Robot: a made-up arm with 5 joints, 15 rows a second.
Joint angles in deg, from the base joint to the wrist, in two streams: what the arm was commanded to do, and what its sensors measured. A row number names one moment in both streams.
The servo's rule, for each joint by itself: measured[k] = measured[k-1] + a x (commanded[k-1-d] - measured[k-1]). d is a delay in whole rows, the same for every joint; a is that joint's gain. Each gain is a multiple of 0.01, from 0.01 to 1. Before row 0 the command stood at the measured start. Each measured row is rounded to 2 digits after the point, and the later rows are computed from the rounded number. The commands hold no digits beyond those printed.
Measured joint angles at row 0: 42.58 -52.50 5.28 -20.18 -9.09
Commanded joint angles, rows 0 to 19: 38.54 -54.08 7.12 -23.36 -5.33; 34.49 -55.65 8.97 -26.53 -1.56; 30.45 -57.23 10.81 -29.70 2.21; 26.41 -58.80 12.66 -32.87 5.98; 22.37 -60.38 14.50 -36.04 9.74; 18.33 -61.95 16.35 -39.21 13.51; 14.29 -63.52 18.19 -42.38 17.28; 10.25 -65.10 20.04 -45.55 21.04; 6.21 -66.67 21.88 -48.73 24.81; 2.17 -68.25 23.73 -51.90 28.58; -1.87 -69.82 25.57 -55.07 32.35; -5.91 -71.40 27.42 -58.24 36.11; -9.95 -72.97 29.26 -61.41 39.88; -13.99 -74.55 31.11 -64.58 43.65; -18.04 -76.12 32.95 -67.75 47.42; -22.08 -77.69 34.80 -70.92 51.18; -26.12 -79.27 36.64 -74.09 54.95; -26.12 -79.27 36.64 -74.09 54.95; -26.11 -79.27 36.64 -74.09 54.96; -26.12 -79.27 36.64 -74.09 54.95
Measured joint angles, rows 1 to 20: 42.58 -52.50 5.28 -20.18 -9.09; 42.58 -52.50 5.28 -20.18 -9.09; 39.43 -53.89 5.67 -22.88 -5.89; 35.58 -55.44 6.36 -25.98 -2.21; 31.58 -57.02 7.29 -29.14 1.55; 27.55 -58.59 8.42 -32.31 5.32; 23.51 -60.17 9.70 -35.48 9.08; 19.47 -61.74 11.10 -38.65 12.85; 15.43 -63.31 12.59 -41.82 16.62; 11.39 -64.89 14.15 -44.99 20.38; 7.35 -66.46 15.77 -48.17 24.15; 3.31 -68.04 17.44 -51.34 27.92; -0.73 -69.61 19.15 -54.51 31.69; -4.77 -71.19 20.89 -57.68 35.45; -8.81 -72.76 22.65 -60.85 39.22; -12.85 -74.34 24.43 -64.02 42.99; -16.90 -75.91 26.22 -67.19 46.76; -20.94 -77.48 28.02 -70.36 50.52; -24.98 -79.06 29.83 -73.53 54.29; -25.87 -79.24 31.26 -74.01 54.85
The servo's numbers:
d 2
a 0.78 0.88 0.21 0.85 0.85

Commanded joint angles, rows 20 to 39: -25.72 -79.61 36.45 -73.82 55.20; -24.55 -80.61 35.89 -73.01 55.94; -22.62 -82.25 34.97 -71.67 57.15; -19.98 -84.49 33.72 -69.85 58.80; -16.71 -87.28 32.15 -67.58 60.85; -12.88 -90.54 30.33 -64.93 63.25; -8.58 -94.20 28.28 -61.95 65.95; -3.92 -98.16 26.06 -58.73 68.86; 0.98 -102.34 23.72 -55.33 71.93; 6.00 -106.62 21.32 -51.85 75.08; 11.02 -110.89 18.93 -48.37 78.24; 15.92 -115.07 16.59 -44.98 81.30; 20.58 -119.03 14.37 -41.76 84.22; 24.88 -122.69 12.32 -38.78 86.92; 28.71 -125.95 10.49 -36.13 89.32; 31.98 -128.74 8.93 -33.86 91.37; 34.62 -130.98 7.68 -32.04 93.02; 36.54 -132.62 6.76 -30.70 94.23; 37.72 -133.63 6.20 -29.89 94.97; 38.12 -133.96 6.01 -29.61 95.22
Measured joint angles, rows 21 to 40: -26.06 -79.27 32.39 -74.08 54.94; -26.11 -79.27 33.28 -74.09 54.95; -25.81 -79.57 33.95 -73.86 55.16; -24.83 -80.49 34.36 -73.14 55.82; -23.11 -82.04 34.49 -71.89 56.95; -20.67 -84.20 34.33 -70.16 58.52; -17.58 -86.91 33.87 -67.97 60.50; -13.91 -90.10 33.13 -65.39 62.84; -9.75 -93.71 32.11 -62.47 65.48; -5.20 -97.63 30.84 -59.29 68.35; -0.38 -101.77 29.34 -55.92 71.39; 4.60 -106.04 27.66 -52.46 74.53; 9.61 -110.31 25.83 -48.98 77.68; 14.53 -114.50 23.89 -45.58 80.76; 19.25 -118.49 21.89 -42.33 83.70; 23.64 -122.19 19.88 -39.31 86.44; 27.59 -125.50 17.91 -36.61 88.89; 31.01 -128.35 16.02 -34.27 91.00; 33.83 -130.66 14.27 -32.37 92.72; 35.94 -132.38 12.69 -30.95 94.00
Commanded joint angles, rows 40 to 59: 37.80 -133.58 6.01 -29.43 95.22; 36.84 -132.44 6.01 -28.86 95.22; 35.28 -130.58 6.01 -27.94 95.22; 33.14 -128.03 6.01 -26.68 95.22; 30.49 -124.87 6.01 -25.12 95.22; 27.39 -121.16 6.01 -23.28 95.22; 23.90 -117.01 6.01 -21.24 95.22; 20.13 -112.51 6.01 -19.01 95.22; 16.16 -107.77 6.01 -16.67 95.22; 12.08 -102.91 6.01 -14.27 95.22; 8.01 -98.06 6.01 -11.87 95.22; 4.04 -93.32 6.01 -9.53 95.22; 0.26 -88.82 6.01 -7.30 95.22; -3.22 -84.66 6.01 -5.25 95.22; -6.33 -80.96 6.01 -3.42 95.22; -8.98 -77.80 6.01 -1.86 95.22; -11.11 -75.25 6.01 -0.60 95.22; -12.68 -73.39 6.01 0.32 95.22; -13.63 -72.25 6.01 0.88 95.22; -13.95 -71.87 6.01 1.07 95.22
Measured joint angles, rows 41 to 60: 37.33 -133.48 11.33 -30.05 94.82; 37.95 -133.90 10.21 -29.68 95.16; 37.83 -133.62 9.33 -29.47 95.21; 37.06 -132.58 8.63 -28.95 95.22; 35.67 -130.82 8.08 -28.09 95.22; 33.70 -128.36 7.65 -26.89 95.22; 31.20 -125.29 7.31 -25.39 95.22; 28.23 -121.66 7.04 -23.60 95.22; 24.85 -117.57 6.82 -21.59 95.22; 21.17 -113.12 6.65 -19.40 95.22; 17.26 -108.41 6.52 -17.08 95.22; 13.22 -103.57 6.41 -14.69 95.22; 9.16 -98.72 6.33 -12.29 95.22; 5.17 -93.97 6.26 -9.94 95.22; 1.34 -89.44 6.21 -7.70 95.22; -2.22 -85.23 6.17 -5.62 95.22; -5.43 -81.47 6.14 -3.75 95.22; -8.20 -78.24 6.11 -2.14 95.22; -10.47 -75.61 6.09 -0.83 95.22; -12.19 -73.66 6.07 0.15 95.22
